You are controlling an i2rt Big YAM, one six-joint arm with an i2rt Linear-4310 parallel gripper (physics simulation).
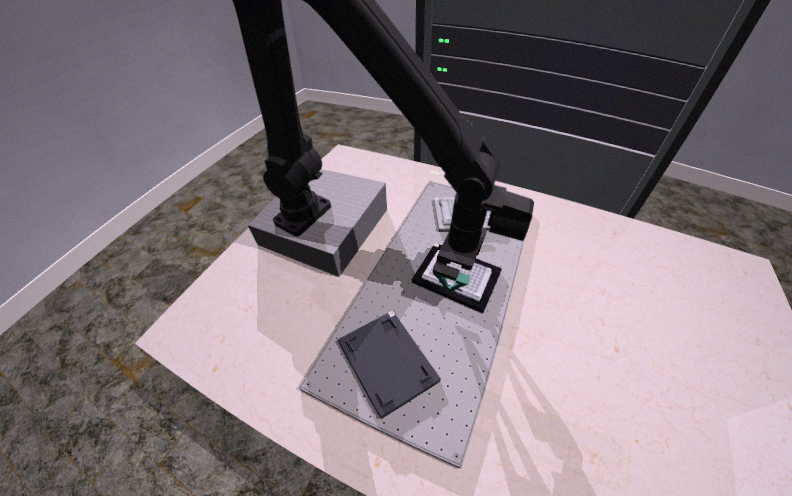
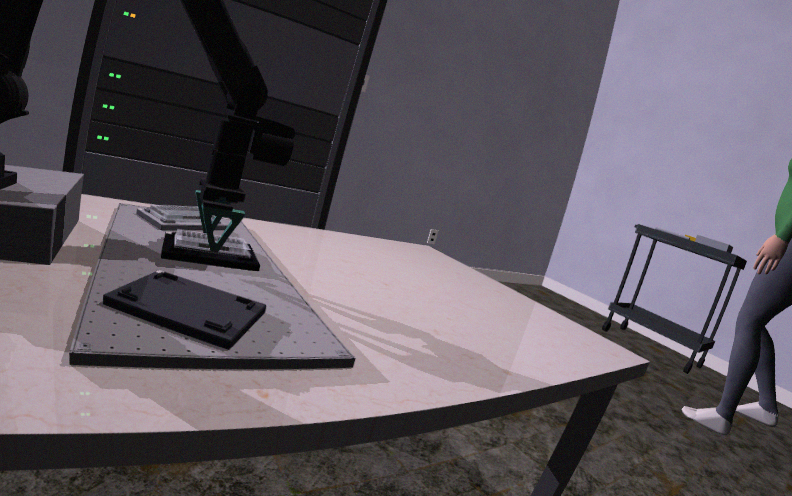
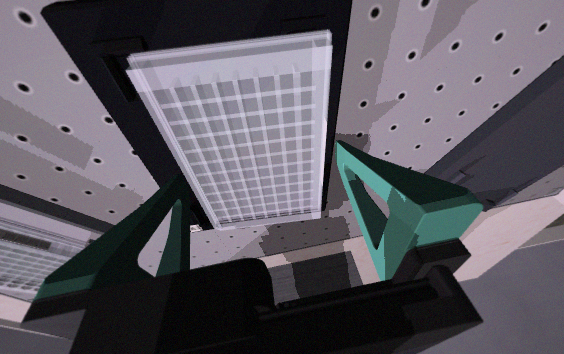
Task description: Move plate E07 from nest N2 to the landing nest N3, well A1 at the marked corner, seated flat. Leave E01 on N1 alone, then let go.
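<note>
Plate E07, clear with a well grid, lies on the black nest N2. My gripper is open, its green fingers pointing down on either long side of E07, near the plate's height. A gap shows beside the right finger; contact at the left one cannot be told. The landing nest N3 is dark grey, turned at an angle, with corner brackets and a white mark at one corner. E01 sits on N1, partly hidden by the arm.
The nests stand on a perforated board on the pale table. The arm's base stands on a grey block beside the board. A rack, a cart and a person are beyond the table.
</note>
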